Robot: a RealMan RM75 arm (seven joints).
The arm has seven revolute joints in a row. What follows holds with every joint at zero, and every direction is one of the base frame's.
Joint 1 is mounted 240.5 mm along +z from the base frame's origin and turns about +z.
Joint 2 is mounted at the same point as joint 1 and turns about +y.
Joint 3 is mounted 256 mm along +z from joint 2 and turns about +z.
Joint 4 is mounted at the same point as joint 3 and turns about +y.
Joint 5 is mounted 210 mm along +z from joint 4 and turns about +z.
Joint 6 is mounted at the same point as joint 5 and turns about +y.
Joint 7 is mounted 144 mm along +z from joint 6 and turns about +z.
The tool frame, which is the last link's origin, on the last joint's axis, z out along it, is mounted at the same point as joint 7; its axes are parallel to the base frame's.
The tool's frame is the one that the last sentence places.
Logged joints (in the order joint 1, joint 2, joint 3, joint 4, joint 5, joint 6, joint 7), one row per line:
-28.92, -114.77, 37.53, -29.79, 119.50, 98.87, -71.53
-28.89, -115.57, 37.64, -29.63, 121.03, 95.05, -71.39
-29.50, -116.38, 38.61, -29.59, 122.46, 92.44, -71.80
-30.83, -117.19, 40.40, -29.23, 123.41, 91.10, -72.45
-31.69, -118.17, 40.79, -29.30, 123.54, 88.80, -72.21
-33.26, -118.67, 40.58, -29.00, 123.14, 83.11, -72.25
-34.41, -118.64, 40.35, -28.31, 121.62, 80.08, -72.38
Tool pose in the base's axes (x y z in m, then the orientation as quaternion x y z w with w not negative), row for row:
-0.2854, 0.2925, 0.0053, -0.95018, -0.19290, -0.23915, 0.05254
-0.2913, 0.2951, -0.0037, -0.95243, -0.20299, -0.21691, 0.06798
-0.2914, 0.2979, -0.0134, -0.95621, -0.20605, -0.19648, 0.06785
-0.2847, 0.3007, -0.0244, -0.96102, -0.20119, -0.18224, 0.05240
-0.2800, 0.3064, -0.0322, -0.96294, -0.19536, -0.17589, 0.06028
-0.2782, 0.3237, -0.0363, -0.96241, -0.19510, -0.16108, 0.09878
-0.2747, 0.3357, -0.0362, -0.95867, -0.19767, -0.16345, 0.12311
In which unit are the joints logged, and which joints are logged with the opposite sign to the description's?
The joints are logged in degrees. Opposite sign: joint 4.
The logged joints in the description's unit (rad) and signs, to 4 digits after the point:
-0.5047, -2.0031, 0.6550, 0.5199, 2.0857, 1.7256, -1.2484
-0.5042, -2.0171, 0.6569, 0.5171, 2.1124, 1.6589, -1.2460
-0.5149, -2.0312, 0.6739, 0.5164, 2.1373, 1.6134, -1.2531
-0.5381, -2.0454, 0.7051, 0.5102, 2.1539, 1.5900, -1.2645
-0.5531, -2.0625, 0.7119, 0.5114, 2.1562, 1.5499, -1.2603
-0.5805, -2.0712, 0.7083, 0.5061, 2.1492, 1.4505, -1.2610
-0.6006, -2.0707, 0.7042, 0.4941, 2.1227, 1.3977, -1.2633

